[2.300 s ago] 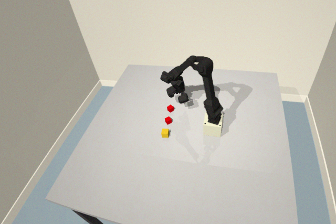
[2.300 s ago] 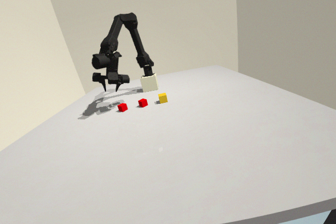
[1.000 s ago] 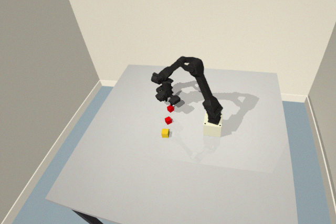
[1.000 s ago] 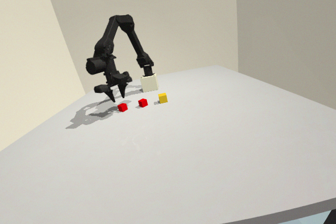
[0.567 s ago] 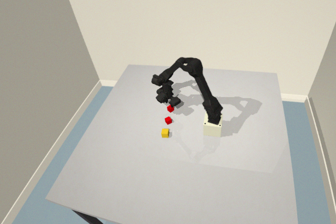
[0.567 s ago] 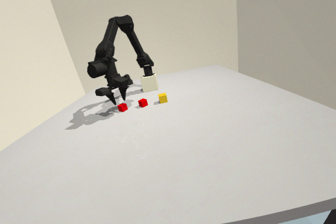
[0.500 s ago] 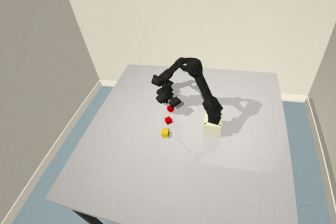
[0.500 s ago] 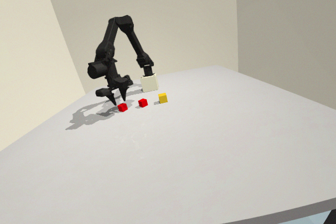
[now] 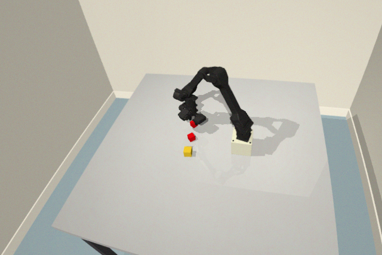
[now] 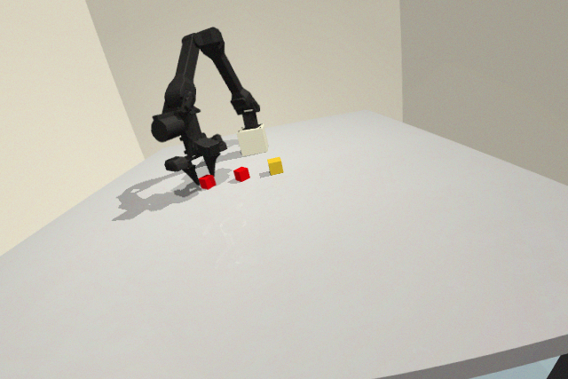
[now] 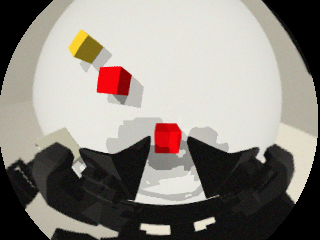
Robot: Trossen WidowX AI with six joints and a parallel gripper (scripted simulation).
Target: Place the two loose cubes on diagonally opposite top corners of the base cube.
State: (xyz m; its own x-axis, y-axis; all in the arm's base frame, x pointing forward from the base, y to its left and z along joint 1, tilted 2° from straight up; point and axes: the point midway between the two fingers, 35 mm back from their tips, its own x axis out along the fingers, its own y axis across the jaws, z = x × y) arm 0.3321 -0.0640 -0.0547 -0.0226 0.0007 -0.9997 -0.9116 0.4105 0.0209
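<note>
My gripper tip is now 70 mm past the yellow base cube and 210 mm to the right of it.
</note>
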